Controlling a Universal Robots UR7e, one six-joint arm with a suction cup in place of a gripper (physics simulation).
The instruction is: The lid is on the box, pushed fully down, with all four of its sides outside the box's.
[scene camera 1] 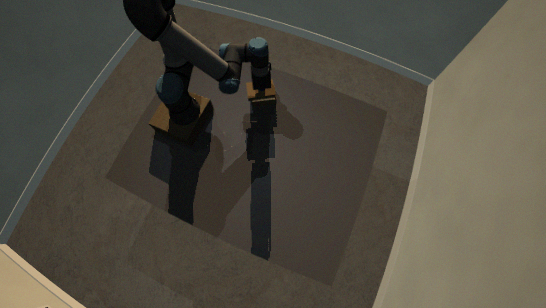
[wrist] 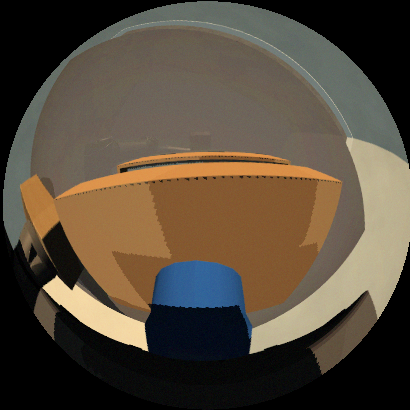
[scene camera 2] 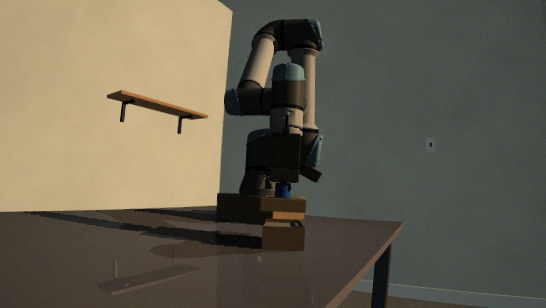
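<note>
The lid is an orange-brown rectangle, held roughly level on my suction cup. The cup is blue and touches the lid's top; the arm hides it in scene camera 1. The open-topped box stands upright on the table. In scene camera 2 the lid is above the box with a gap between them, and their side edges nearly line up. In the wrist view one rim of the box shows beyond the lid's far edge. The lid hides most of the box there.
The arm's orange-brown base block stands on the table, behind the box in scene camera 2. A wall shelf is at the left. The table's right edge shows in scene camera 2. Dark arm shadows cross the table.
</note>
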